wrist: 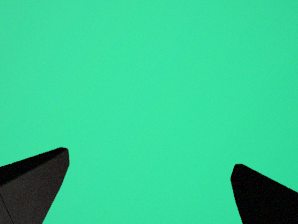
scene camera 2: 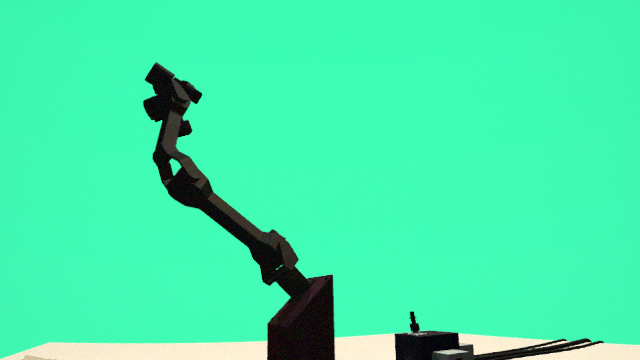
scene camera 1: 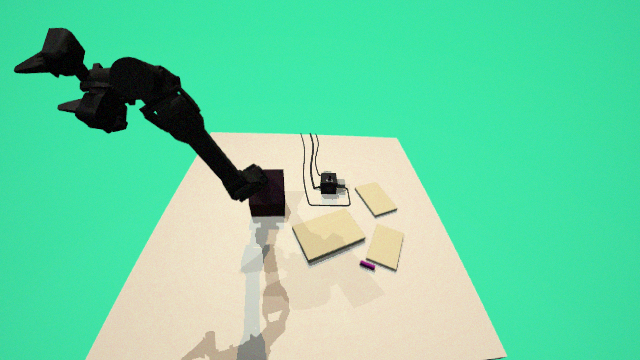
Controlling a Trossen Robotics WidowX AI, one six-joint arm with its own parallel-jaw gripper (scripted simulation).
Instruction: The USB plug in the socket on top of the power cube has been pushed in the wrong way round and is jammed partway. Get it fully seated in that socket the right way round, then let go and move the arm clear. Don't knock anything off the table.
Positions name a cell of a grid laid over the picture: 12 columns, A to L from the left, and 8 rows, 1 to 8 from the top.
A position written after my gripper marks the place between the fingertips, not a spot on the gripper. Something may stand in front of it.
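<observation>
My gripper (scene camera 1: A3): open, empty, holding nothing. Gripper (wrist: G6) visible too.
</observation>
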